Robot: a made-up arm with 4 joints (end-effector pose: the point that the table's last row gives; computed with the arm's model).
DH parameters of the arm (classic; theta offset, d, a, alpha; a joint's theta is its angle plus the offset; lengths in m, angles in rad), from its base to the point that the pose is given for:
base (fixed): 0 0.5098 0.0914 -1.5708
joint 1: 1.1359 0 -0.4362 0
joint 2: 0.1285 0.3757 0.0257 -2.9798
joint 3: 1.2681 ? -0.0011 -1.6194
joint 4: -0.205 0 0.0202 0
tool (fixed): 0.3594 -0.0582 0 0
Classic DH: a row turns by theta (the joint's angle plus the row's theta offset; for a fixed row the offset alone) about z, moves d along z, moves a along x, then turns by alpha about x.
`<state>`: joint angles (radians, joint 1 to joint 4).
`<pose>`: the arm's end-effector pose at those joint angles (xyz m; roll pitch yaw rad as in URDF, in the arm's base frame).
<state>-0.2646 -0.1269 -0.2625 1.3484</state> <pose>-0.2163 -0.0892 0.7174 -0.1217 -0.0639 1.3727</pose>
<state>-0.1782 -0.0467 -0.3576 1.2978</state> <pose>-0.2118 -0.0889 0.7462 0.1373 -0.0175 1.3200</pose>
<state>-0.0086 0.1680 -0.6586 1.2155</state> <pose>-0.2036 -0.0876 0.8197 0.8044 0.1555 1.3073</pose>
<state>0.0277 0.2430 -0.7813 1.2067</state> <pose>-0.2027 -0.0870 0.8440 1.0374 0.1998 1.3452</pose>
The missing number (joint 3, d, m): 0.4907
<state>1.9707 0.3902 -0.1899 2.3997</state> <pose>0.5178 -0.0889 0.6606 2.7018 -0.4125 0.8148</pose>
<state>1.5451 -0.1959 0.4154 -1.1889</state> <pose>0.3739 -0.1324 0.7261 -0.9148 0.2625 -1.2918</pose>
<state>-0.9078 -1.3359 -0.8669 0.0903</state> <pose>-0.1928 -0.1063 0.5932 -0.7050 -1.3233 0.8224</pose>
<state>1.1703 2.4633 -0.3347 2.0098</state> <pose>0.5106 -0.0856 0.8805 -2.3848 0.3649 1.2747</pose>
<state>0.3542 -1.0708 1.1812 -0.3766</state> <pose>0.0848 -0.1311 0.8948 2.2860 -1.0800 -2.4062</pose>
